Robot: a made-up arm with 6 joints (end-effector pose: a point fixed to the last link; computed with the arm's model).
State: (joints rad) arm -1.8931 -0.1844 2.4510 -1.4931 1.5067 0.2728
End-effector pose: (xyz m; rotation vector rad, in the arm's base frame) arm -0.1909 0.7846 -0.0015 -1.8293 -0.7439 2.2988
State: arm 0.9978 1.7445 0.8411 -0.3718 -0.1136 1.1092
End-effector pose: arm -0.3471 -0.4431 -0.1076 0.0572 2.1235 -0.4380
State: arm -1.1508 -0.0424 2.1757 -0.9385 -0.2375 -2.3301
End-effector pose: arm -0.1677 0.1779 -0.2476 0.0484 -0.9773 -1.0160
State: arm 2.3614 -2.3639 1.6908 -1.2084 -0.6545 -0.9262
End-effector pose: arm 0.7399 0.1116 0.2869 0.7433 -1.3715 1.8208
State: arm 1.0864 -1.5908 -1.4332 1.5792 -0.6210 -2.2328
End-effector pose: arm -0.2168 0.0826 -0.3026 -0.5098 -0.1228 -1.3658
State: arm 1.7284 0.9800 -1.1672 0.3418 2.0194 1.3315
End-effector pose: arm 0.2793 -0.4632 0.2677 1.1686 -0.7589 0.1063
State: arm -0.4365 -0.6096 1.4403 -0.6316 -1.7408 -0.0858
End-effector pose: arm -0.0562 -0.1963 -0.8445 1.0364 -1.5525 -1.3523
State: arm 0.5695 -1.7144 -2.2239 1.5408 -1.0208 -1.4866
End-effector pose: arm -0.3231 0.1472 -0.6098 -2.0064 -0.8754 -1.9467
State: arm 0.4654 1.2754 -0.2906 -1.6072 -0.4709 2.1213
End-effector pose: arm 0.1122 -0.2115 0.0798 -1.0705 1.4005 -0.3043
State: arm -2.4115 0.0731 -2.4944 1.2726 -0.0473 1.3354
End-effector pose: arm 0.2822 -0.6103 -0.2134 0.8923 -1.0564 -0.9910
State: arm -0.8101 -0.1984 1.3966 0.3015 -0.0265 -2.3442
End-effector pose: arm -0.1222 -0.1359 0.1031 -0.3734 0.3284 0.1465
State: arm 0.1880 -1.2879 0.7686 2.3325 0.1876 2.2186
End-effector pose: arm 0.0591 -0.3307 0.0585 1.5197 -2.0144 0.3630
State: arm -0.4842 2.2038 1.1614 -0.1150 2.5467 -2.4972
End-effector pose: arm 0.2069 0.0733 0.0692 1.0019 0.4143 2.7748
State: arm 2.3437 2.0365 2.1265 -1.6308 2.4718 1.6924
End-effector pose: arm -0.0442 0.1403 -0.3540 -1.2521 1.0757 2.1090
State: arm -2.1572 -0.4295 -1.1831 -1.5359 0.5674 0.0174
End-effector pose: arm -0.0848 -0.7038 -0.3941 0.4263 1.9238 -0.2272
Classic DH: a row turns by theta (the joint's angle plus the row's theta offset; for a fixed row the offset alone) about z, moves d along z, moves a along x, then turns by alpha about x. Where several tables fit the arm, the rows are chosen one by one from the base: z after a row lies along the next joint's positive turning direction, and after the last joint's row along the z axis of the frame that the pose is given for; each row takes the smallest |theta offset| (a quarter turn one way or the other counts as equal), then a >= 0, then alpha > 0; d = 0 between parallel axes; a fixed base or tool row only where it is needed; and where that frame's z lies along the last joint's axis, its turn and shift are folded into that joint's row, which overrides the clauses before.
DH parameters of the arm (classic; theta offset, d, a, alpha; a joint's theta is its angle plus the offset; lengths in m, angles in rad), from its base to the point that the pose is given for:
joint 1: -1.5708 0.03 0.016 -1.5708
joint 2: 0 -0.071 -0.19 -1.5708
joint 3: -1.5708 0.059 0.119 -1.5708
joint 4: -1.5708 -0.056 0.04 1.5708
joint 5: 1.5708 -0.092 0.375 1.5708
joint 6: -0.3046 0 0.3868 3.1416
tool (fixed): 1.2662 0.058 0 0

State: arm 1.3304 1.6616 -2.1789 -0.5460 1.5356 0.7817
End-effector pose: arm 0.5163 -0.5093 0.4435 1.6127 -1.5195 0.5573
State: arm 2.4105 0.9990 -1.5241 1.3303 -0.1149 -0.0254
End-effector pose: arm -0.5212 0.3564 0.4348 -2.3456 -1.0691 -0.9704
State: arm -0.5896 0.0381 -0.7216 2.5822 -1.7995 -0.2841
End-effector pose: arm 0.2466 0.3495 0.7714 0.5084 -1.9581 2.3949
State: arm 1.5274 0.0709 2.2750 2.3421 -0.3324 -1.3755
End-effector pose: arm -0.4468 -0.1688 0.4112 -1.9592 -1.2721 0.7548
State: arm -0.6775 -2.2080 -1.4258 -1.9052 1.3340 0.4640
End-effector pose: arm -0.4438 -0.7208 -0.5439 0.6014 -1.8377 -0.9779
